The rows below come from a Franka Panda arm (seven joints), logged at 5 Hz.
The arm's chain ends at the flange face. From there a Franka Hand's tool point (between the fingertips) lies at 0.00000 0.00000 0.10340 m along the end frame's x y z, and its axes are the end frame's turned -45 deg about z.
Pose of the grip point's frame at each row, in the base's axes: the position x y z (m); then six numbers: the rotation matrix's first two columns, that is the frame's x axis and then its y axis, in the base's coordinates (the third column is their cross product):
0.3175, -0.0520, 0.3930, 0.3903, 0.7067, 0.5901, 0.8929, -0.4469, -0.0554
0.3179, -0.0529, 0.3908, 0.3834, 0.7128, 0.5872, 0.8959, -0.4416, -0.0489
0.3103, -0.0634, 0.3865, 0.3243, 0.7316, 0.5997, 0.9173, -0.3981, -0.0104
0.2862, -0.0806, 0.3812, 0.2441, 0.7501, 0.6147, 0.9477, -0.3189, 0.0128
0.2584, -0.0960, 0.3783, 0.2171, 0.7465, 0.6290, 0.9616, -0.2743, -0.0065
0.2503, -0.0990, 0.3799, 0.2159, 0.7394, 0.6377, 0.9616, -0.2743, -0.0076
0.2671, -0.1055, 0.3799, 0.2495, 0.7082, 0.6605, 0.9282, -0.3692, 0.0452
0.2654, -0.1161, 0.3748, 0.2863, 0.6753, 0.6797, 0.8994, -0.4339, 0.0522
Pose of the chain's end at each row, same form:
0.2943, -0.1087, 0.4763, 0.9074, 0.1837, 0.3781, 0.3554, -0.8157, -0.4564
0.2947, -0.1092, 0.4743, 0.9046, 0.1918, 0.3806, 0.3624, -0.8163, -0.4498
0.2864, -0.1206, 0.4692, 0.8779, 0.2358, 0.4167, 0.4193, -0.7988, -0.4314
0.2649, -0.1405, 0.4628, 0.8427, 0.3049, 0.4437, 0.4975, -0.7559, -0.4256
0.2411, -0.1587, 0.4587, 0.8335, 0.3339, 0.4402, 0.5264, -0.7218, -0.4494
0.2328, -0.1626, 0.4595, 0.8326, 0.3289, 0.4455, 0.5273, -0.7168, -0.4563
0.2386, -0.1677, 0.4574, 0.8328, 0.2397, 0.4990, 0.4799, -0.7618, -0.4351
0.2313, -0.1778, 0.4504, 0.8384, 0.1707, 0.5175, 0.4335, -0.7843, -0.4437

